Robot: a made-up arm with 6 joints.
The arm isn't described. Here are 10 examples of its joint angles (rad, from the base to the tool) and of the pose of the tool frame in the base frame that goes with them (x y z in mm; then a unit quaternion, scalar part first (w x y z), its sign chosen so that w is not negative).
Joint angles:
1: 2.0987 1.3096 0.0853 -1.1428 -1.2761 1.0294
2: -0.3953 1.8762 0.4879 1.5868 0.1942 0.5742
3: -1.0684 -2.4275 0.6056 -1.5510 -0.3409 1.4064
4: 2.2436 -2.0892 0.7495 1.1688 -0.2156 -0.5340
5: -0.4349 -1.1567 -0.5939 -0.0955 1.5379 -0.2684
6: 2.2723 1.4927 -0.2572 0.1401 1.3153 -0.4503
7: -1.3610 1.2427 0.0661 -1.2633 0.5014 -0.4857
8: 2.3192 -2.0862 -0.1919 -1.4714 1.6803 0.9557
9: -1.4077 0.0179 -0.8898 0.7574 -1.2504 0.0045
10: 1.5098 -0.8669 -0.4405 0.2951 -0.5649 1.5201
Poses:
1: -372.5 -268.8 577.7 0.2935 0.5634 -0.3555 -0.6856
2: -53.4 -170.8 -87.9 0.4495 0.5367 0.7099 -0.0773
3: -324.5 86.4 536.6 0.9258 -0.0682 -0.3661 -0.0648
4: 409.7 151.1 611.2 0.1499 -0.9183 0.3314 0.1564
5: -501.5 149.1 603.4 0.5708 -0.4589 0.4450 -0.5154
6: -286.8 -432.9 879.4 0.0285 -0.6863 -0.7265 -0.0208
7: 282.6 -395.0 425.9 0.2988 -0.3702 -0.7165 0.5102
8: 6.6 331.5 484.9 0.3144 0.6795 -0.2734 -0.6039
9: -260.2 -337.6 -41.2 0.1191 0.0432 0.9121 0.3898
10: 272.2 -186.5 940.3 0.9818 0.1887 0.0182 0.0113
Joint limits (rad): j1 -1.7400..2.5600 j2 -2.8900..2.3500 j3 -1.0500..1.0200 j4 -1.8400..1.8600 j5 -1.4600..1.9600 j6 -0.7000..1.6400
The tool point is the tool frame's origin. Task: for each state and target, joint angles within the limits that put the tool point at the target. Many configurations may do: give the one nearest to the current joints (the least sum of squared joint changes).
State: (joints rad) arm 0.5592 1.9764 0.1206 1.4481 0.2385 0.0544
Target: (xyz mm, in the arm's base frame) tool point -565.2 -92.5 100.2
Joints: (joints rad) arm 0.4856 2.3005 -0.2720 0.9619 0.4921 0.3766
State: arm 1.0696 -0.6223 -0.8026 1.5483 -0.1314 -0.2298
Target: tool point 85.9 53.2 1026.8
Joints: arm 1.5779 -0.9945 -0.7255 1.4351 -0.0689 -0.2667
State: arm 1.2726 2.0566 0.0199 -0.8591 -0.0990 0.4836
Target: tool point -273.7 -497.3 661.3
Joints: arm 1.9085 1.5800 -0.6504 -1.1352 -0.1227 0.3509
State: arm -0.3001 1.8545 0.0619 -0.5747 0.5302 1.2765
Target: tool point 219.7 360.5 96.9
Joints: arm -0.8002 2.2257 0.7374 -0.3746 0.6979 1.3242
